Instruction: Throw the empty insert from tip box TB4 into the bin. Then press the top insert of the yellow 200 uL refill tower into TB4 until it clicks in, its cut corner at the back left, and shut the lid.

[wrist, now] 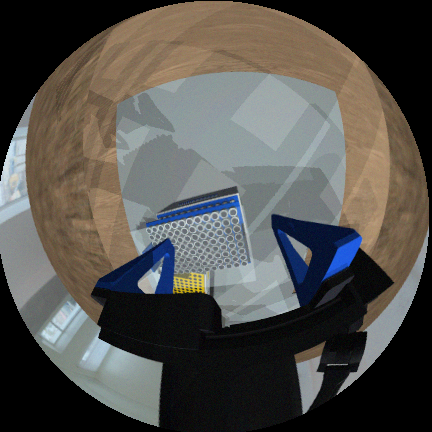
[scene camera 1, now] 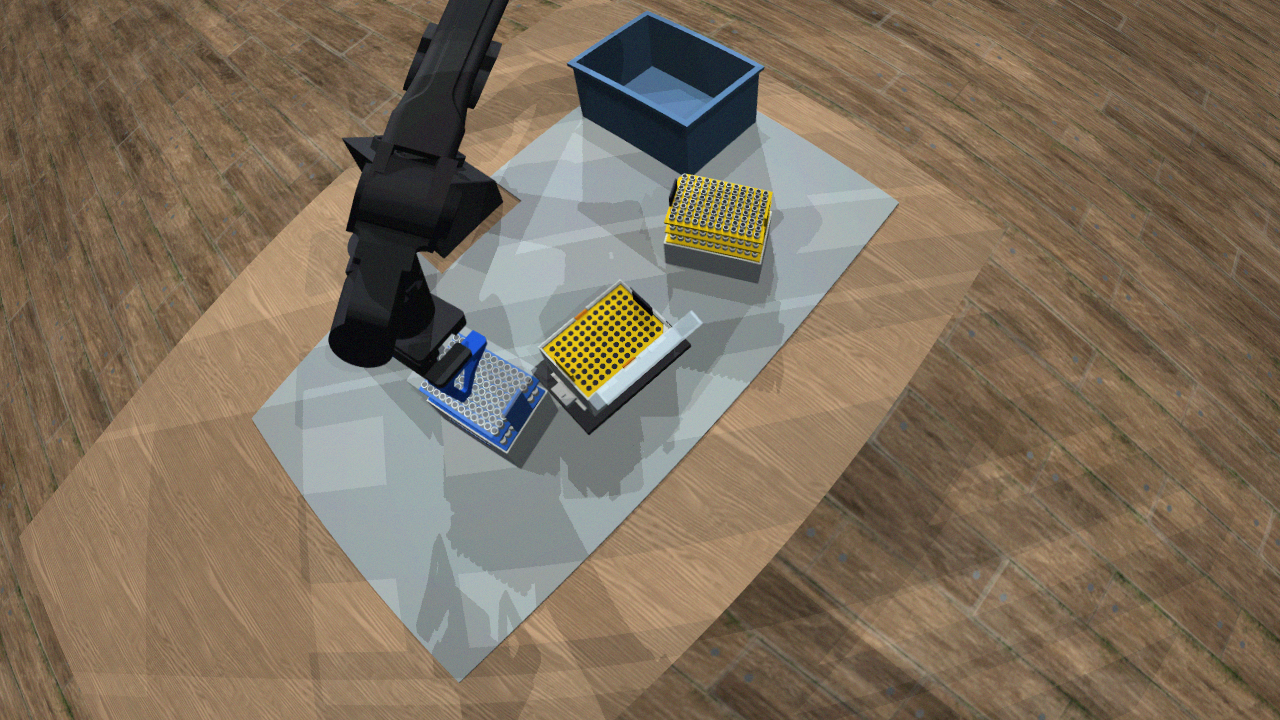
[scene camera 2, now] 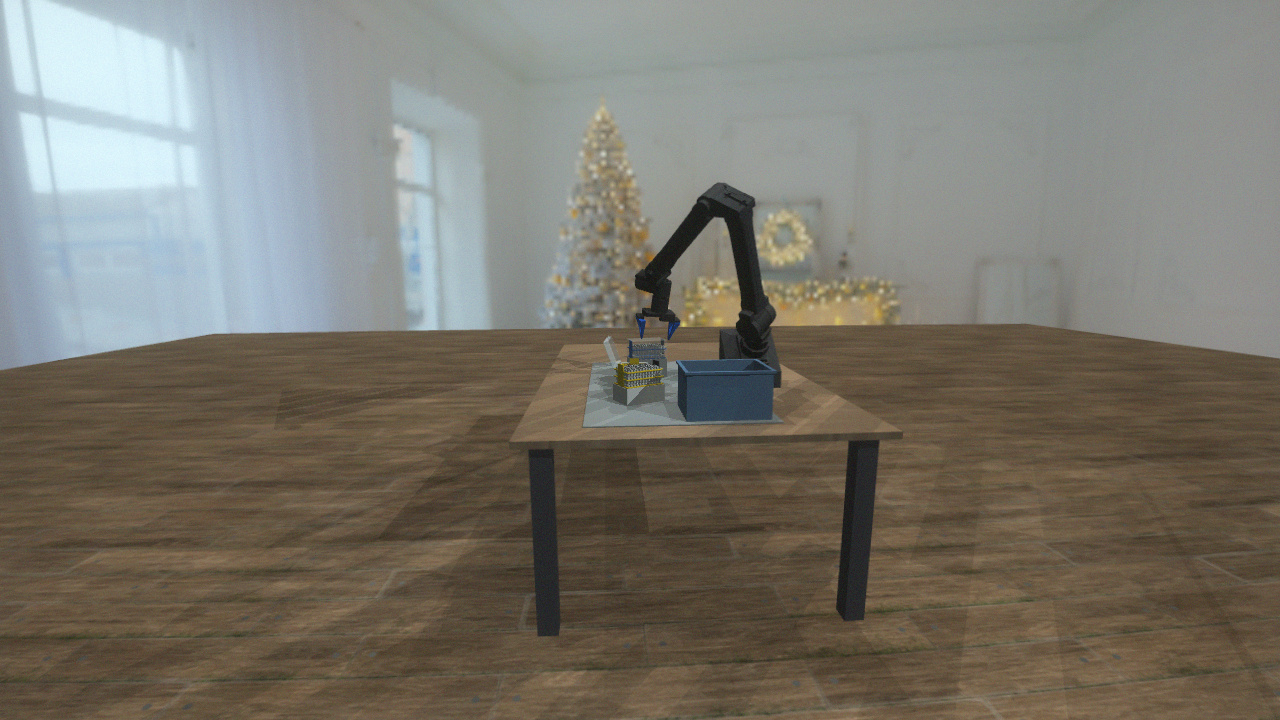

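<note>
Tip box TB4 stands mid-mat in scene camera 1, its yellow insert (scene camera 1: 604, 340) (wrist: 189, 284) seated with dark, empty holes. Its clear lid (scene camera 1: 646, 362) (scene camera 2: 610, 351) stands open. The yellow refill tower (scene camera 1: 718, 207) (scene camera 2: 639, 376) stands between TB4 and the bin, its stacked inserts full of tips. The blue bin (scene camera 1: 631, 116) (scene camera 2: 725, 395) stands at the mat's far end in scene camera 1; its visible floor is bare. My gripper (scene camera 2: 656, 338) (wrist: 219, 232) is open and empty, pointing down above the blue tower beside TB4. The hand hides one finger in scene camera 1.
A blue refill tower (scene camera 1: 487, 394) (scene camera 2: 646, 348) (wrist: 200, 240) full of tips stands close beside TB4, under my gripper. Everything stands on a grey mat (scene camera 1: 358, 447) (wrist: 215, 110) on the wooden table (scene camera 1: 196, 447). The arm's base is at the table's side, near the bin in scene camera 2.
</note>
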